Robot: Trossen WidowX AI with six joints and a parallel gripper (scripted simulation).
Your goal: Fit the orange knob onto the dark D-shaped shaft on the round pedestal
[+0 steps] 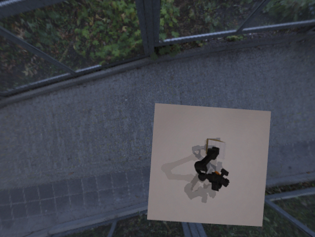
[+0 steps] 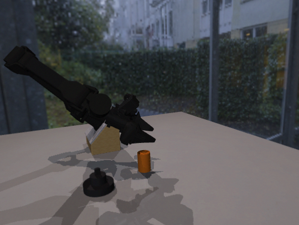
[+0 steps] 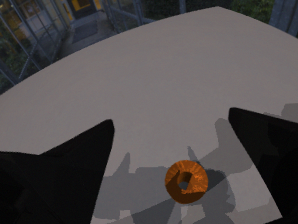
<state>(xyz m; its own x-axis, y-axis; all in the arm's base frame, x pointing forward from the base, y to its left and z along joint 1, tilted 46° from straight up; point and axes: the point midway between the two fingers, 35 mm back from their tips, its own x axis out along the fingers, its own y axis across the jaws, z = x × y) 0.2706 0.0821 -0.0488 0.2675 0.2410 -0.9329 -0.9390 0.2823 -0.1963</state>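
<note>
Now: the orange knob 10 mm behind my gripper tip, 40 mm to the right of it and 80 mm below it. Round my gripper tip: dark round pedestal 40 mm ahead, 190 mm to the right, 80 mm below.
</note>
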